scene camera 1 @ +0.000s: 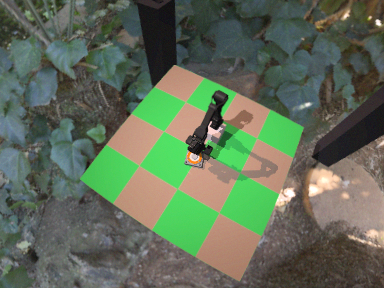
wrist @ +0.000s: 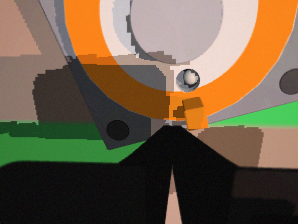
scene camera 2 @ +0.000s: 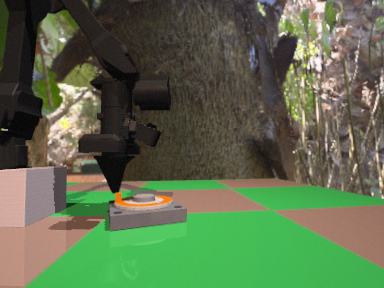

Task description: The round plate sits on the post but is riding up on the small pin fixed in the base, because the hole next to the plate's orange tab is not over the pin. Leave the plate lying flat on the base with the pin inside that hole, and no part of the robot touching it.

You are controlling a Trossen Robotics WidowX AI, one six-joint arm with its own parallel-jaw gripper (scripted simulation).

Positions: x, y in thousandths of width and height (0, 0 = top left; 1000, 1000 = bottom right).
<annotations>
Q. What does my gripper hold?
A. Nothing.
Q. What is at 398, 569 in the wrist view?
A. A grey square base.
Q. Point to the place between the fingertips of my gripper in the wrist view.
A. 576, 600
</annotations>
